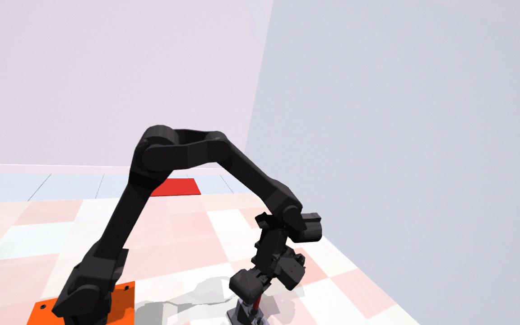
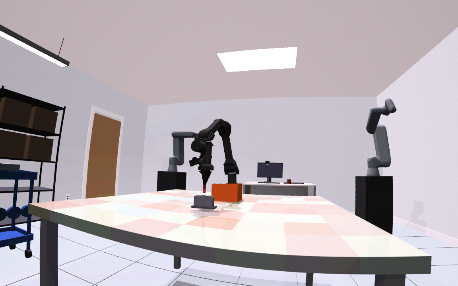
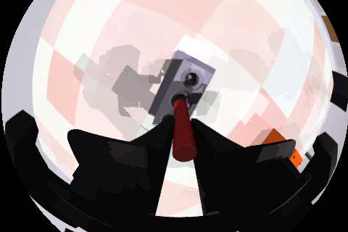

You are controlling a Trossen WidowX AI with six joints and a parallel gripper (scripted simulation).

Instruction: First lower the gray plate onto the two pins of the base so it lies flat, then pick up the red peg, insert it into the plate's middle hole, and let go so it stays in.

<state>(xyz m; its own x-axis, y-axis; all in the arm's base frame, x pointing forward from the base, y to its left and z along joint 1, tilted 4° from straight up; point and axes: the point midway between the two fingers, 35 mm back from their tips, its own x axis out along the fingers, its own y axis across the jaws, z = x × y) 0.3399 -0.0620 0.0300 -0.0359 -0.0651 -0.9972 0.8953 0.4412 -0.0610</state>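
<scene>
Right now the gray plate is 7 cm below my gripper tip. From my gripper tip the other things lie so: base (11 cm below); red peg (right at my gripper tip).
</scene>
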